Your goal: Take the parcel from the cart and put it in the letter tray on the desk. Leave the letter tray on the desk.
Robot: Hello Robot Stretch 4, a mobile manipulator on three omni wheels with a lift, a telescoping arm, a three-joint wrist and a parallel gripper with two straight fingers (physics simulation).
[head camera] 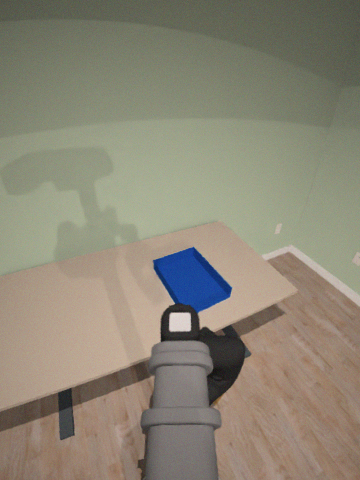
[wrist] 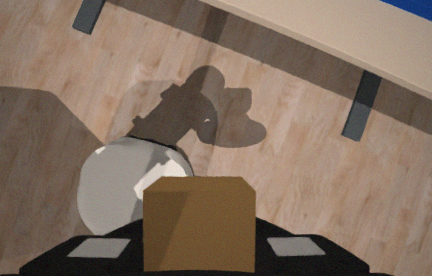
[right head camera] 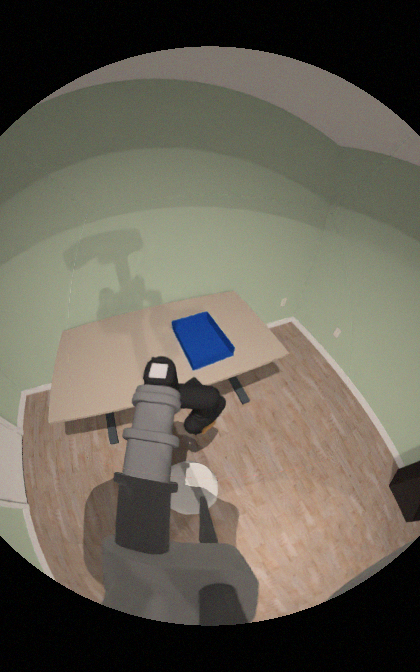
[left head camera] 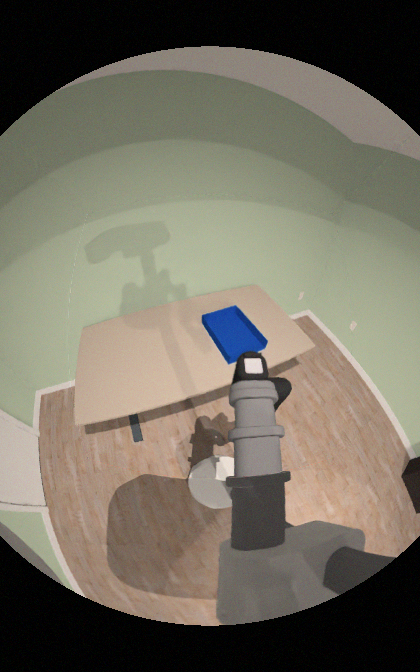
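Pixels of known places: gripper, between the fingertips: (wrist: pixel 201 232); robot's base, origin of its link: (wrist: pixel 144 187).
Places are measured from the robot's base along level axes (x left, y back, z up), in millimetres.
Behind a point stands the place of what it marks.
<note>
The parcel, a brown box (wrist: pixel 200 230) @[x -76, y -285, z 972 mm], is between the two fingers at the bottom middle of the wrist view. My gripper (wrist: pixel 201 232) @[x -88, y -272, z 922 mm] is shut on it and holds it above the floor, in front of the desk's near edge. In the right head view a sliver of the parcel (right head camera: pixel 209 427) shows beside the dark wrist; the arm and wrist hide most of the gripper in the head views. The blue letter tray (head camera: pixel 192 280) @[x -69, y -871, z 695 mm] (left head camera: pixel 234 334) (right head camera: pixel 202 340) lies on the right part of the desk (head camera: pixel 75 320) @[x 479, y -624, z 693 mm] (left head camera: pixel 120 370) (right head camera: pixel 95 360). A corner of the tray (wrist: pixel 412 6) @[x -131, y -696, z 707 mm] shows at the top right of the wrist view.
Desk legs (head camera: pixel 66 414) (right head camera: pixel 239 390) (wrist: pixel 361 107) reach the floor under the desk's near side. A green wall (head camera: pixel 150 175) @[x 167, y -1333, z 1105 mm] stands behind the desk. My round pale base (left head camera: pixel 210 482) (right head camera: pixel 200 495) (wrist: pixel 110 185) @[x 79, y 23, z 187 mm] is below the arm. A dark piece of furniture (left head camera: pixel 414 482) (right head camera: pixel 407 492) stands at the far right.
</note>
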